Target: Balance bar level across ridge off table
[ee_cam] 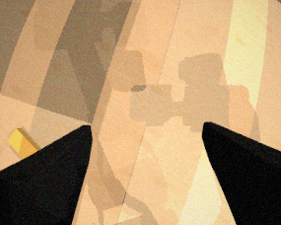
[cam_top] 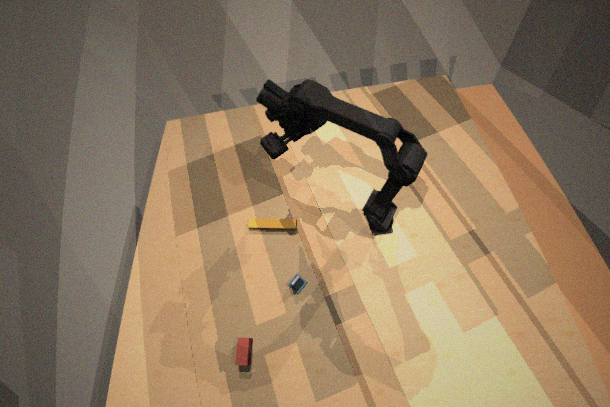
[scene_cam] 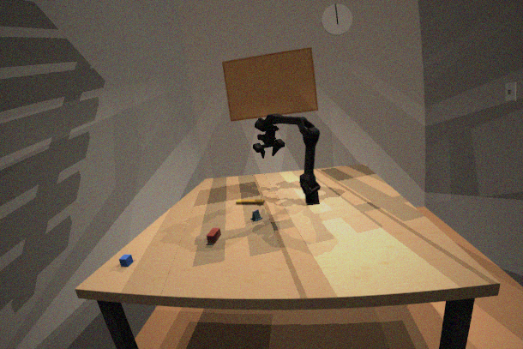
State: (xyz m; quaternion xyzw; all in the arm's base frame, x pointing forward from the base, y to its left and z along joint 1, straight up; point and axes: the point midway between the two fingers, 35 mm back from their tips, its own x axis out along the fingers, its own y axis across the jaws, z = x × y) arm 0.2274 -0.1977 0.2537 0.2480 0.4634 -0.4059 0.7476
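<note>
The yellow bar lies 110 mm ahead of my gripper tip, 160 mm to the left of it and 210 mm below it. The rest, counted from my gripper tip: red block 200 mm ahead, 530 mm to the left, 210 mm below; small blue cube 500 mm ahead, 710 mm to the left, 210 mm below.
</note>
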